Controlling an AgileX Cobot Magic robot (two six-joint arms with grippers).
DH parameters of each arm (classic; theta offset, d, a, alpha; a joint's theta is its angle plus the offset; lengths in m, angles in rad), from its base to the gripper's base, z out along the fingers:
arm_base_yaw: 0 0.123 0 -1.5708
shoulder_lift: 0.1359 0 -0.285 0
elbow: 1.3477 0 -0.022 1.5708
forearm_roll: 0 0.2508 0 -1.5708
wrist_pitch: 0 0 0.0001 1.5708
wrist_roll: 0 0.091 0 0
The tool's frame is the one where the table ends.
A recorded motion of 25 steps. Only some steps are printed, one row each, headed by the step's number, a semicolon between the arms.
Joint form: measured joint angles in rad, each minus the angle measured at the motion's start. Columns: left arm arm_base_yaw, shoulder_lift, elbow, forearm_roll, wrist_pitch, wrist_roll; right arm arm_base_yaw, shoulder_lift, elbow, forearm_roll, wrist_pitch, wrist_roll.
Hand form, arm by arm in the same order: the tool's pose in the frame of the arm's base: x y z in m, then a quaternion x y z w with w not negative. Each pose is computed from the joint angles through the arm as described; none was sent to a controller.
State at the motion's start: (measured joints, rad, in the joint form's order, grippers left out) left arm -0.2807 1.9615 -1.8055 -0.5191 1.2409 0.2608; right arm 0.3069 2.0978 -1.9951 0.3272 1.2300 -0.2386
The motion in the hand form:
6: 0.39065 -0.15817 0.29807 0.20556 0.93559 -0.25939 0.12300; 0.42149 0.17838 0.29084 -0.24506 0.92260 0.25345 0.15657
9: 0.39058 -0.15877 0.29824 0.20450 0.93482 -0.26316 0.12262; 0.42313 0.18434 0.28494 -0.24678 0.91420 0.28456 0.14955
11: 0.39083 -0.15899 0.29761 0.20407 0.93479 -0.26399 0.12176; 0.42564 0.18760 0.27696 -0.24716 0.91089 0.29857 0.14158
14: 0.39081 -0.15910 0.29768 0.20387 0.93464 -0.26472 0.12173; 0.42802 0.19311 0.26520 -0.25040 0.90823 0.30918 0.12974
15: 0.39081 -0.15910 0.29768 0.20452 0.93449 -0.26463 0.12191; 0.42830 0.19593 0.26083 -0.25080 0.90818 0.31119 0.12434
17: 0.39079 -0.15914 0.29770 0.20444 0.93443 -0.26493 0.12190; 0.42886 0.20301 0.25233 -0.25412 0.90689 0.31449 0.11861
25: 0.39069 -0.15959 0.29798 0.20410 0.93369 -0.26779 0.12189; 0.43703 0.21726 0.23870 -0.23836 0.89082 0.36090 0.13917
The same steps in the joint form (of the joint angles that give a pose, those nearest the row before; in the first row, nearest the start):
6: 0.0000 0.0000 0.0000 -0.0139 0.0000 0.0000; 0.0000 0.0001 0.0000 0.1939 0.0000 -0.0695
9: 0.0000 0.0004 0.0000 -0.0219 0.0000 0.0000; 0.0000 0.0200 0.0000 0.2651 0.0000 -0.0972
11: 0.0000 0.0021 0.0000 -0.0238 0.0000 0.0000; 0.0000 0.0409 0.0000 0.2984 0.0000 -0.1131
14: 0.0000 0.0022 0.0000 -0.0253 0.0000 0.0000; 0.0059 0.0690 0.0000 0.3240 0.0000 -0.1300
15: 0.0000 0.0022 0.0000 -0.0253 0.0000 0.0014; 0.0109 0.0788 0.0000 0.3282 0.0000 -0.1301
17: 0.0000 0.0021 0.0001 -0.0260 0.0000 0.0014; 0.0240 0.0982 0.0000 0.3364 -0.0096 -0.1362
25: 0.0000 0.0022 0.0000 -0.0322 0.0000 0.0024; 0.0342 0.1420 0.0019 0.4584 -0.0884 -0.1846

